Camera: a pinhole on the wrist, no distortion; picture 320 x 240 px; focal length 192.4 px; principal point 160.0 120.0 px. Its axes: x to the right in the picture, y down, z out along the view. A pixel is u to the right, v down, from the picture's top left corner.
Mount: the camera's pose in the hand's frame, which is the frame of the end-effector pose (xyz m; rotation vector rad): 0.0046 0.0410 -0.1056 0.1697 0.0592 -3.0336
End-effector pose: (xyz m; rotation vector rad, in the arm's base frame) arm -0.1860 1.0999 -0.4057 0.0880 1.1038 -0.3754
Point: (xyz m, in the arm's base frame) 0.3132 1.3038 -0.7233
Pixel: outside the picture
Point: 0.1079 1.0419 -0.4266
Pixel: 57 118
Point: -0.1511 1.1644 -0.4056
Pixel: 145 62
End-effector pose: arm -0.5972 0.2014 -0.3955 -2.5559 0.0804 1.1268
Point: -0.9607 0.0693 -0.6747
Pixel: 153 20
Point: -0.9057 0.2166 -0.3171
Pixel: 309 109
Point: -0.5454 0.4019 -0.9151
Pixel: outside the picture
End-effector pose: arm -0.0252 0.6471 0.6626 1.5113 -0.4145 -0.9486
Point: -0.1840 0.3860 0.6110
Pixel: 87 160
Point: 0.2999 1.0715 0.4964
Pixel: behind the camera
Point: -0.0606 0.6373 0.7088
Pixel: 183 116
